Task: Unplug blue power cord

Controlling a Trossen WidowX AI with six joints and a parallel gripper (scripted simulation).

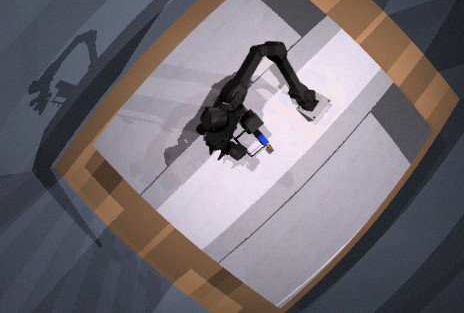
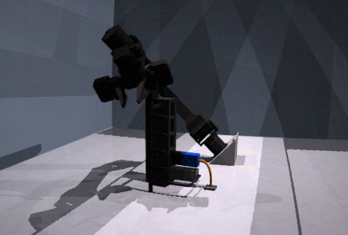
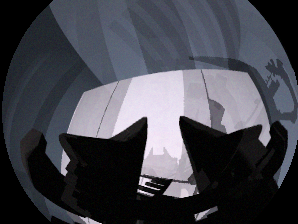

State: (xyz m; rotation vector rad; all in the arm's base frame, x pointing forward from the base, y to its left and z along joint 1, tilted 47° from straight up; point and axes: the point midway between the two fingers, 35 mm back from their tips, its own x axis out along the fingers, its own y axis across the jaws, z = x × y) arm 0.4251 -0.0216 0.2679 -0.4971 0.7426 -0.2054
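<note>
Now: gripper tip 170 mm past the blue plug, 160 mm above it and 100 mm to the right of it.
</note>
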